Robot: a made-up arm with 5 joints. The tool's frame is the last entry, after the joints.
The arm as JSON. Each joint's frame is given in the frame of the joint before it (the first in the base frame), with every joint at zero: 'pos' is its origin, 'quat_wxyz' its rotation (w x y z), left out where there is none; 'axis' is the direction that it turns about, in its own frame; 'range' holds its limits. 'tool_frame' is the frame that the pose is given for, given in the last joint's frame.
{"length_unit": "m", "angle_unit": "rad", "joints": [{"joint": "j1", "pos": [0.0, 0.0, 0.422], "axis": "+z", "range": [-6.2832, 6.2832]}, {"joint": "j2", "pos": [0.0, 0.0, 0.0], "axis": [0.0, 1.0, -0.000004], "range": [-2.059, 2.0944]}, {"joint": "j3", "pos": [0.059, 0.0, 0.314], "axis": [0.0, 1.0, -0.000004], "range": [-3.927, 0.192]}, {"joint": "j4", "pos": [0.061, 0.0, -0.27], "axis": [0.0, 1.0, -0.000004], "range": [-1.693, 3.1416]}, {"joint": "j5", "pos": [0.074, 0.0, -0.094], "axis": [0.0, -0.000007, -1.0], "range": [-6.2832, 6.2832]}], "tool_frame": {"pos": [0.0, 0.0, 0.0], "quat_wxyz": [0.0, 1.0, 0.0, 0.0]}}
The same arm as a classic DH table. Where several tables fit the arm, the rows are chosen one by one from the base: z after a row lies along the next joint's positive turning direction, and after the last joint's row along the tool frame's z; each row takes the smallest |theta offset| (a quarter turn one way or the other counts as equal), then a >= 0, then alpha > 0; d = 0 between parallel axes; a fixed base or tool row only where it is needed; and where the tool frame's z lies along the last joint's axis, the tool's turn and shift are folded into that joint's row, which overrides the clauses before.
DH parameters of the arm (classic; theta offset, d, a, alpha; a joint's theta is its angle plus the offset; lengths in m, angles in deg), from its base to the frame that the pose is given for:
j1: 0 0.422 0 -90
j2: -79.36 0 0.3195 0
j3: -23.37 0 -0.2768 0
j4: -77.27 0 -0.074 90
j5: 180 0.094 0 0
Joint limits (deg, base to tool): -360..360 -117.97..120 -225..11 -97..180 -360..360

